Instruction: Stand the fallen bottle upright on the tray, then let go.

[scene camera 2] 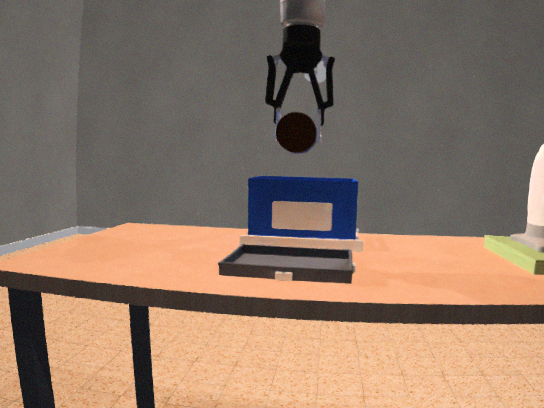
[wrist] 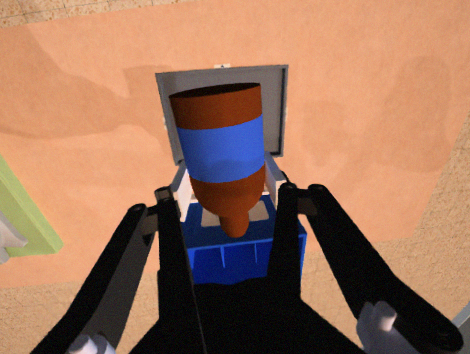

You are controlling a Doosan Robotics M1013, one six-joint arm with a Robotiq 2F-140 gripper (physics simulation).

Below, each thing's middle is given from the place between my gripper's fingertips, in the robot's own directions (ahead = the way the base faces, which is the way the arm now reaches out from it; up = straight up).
I see the brown bottle (scene camera 2: pixel 296 132) 1 cm above my hand.
